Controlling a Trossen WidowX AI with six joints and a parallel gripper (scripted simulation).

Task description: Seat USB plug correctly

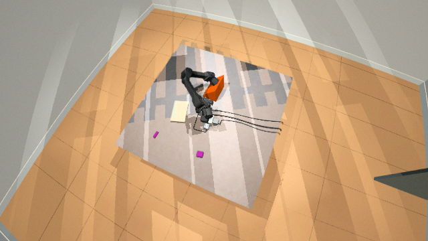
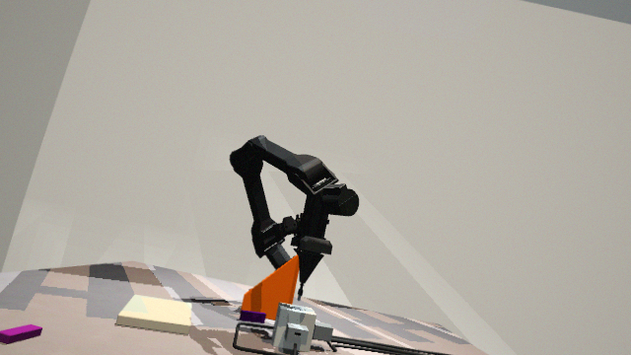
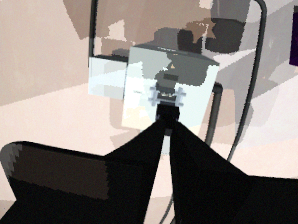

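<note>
My gripper tip is now 2 cm above the dark USB plug. Round my gripper tip: cream pad (29 cm to the right, 12 cm below); then purple block (28 cm ahead, 40 cm to the right, 13 cm below).
</note>
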